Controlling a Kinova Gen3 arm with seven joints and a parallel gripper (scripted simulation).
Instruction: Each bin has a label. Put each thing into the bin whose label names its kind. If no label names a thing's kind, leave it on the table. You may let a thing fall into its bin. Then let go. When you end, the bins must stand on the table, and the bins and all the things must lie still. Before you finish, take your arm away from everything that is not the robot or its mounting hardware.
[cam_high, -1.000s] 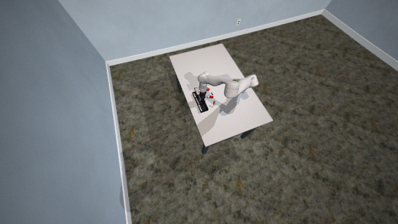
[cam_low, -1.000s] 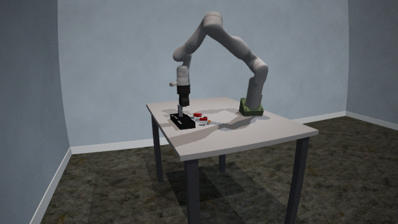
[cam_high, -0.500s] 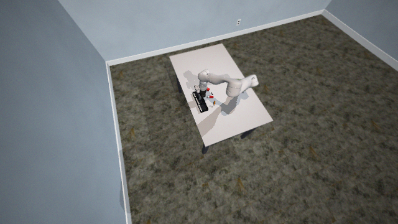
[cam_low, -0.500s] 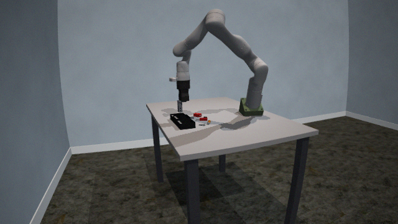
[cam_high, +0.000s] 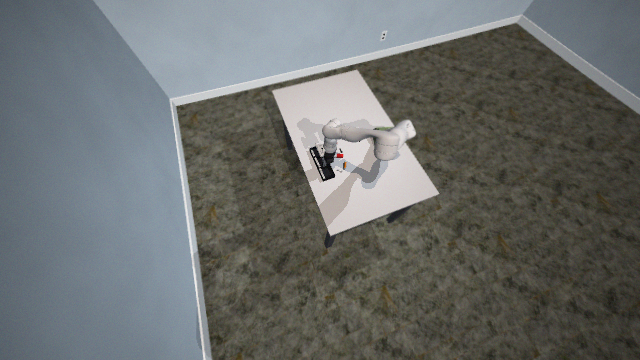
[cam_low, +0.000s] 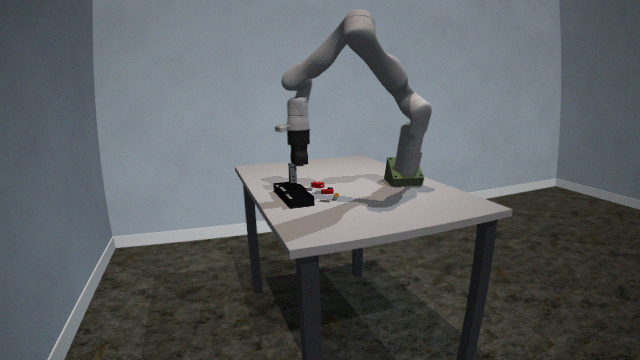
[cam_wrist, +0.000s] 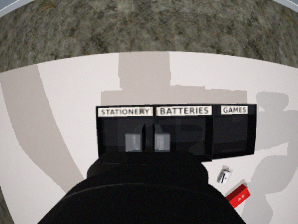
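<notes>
Now: the orange battery 150 mm behind my hand, 80 mm below it and 10 mm to the left of it. From my hand the other things lie so: grey screw (110 mm behind, 80 mm below, 40 mm to the left); then grey-white piece (140 mm to the right, 90 mm behind, 80 mm below); then black screw (160 mm behind, 110 mm to the right, 80 mm below).
</notes>
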